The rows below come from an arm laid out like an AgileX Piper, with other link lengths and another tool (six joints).
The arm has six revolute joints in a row. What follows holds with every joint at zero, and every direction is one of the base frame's. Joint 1 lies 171 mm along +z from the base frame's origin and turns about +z. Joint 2 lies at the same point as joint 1 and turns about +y. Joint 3 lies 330.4 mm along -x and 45.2 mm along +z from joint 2 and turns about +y. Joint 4 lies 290 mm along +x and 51.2 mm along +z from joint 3 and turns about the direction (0.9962, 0, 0.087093). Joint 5 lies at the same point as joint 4 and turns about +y. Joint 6 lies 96.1 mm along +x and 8.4 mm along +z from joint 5 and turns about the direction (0.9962, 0, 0.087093). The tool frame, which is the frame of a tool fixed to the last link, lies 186.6 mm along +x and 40 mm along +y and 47.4 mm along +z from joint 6; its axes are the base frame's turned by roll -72.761, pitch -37.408 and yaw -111.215 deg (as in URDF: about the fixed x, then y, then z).
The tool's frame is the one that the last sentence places.
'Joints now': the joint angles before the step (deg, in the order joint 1, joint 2, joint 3, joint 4, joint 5, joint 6). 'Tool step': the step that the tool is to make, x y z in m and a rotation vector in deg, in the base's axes. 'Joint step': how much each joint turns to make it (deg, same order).
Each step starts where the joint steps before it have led.
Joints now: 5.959, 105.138, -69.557, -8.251, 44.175, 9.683
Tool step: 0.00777, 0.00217, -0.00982, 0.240, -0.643, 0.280
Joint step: 0.000, 1.604, -0.001, 0.001, -2.291, 0.001
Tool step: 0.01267, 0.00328, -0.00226, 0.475, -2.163, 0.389
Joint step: 0.000, 0.974, 0.000, 0.000, -3.208, -0.002
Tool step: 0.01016, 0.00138, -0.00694, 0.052, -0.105, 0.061
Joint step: 0.000, 2.063, -1.660, -0.001, -0.518, 0.001
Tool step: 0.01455, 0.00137, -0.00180, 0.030, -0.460, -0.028
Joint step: -0.001, 2.119, -2.807, 0.000, 0.229, 0.000
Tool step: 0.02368, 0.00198, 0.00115, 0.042, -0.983, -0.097
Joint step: 0.000, 3.038, -4.814, 0.001, 0.802, -0.001
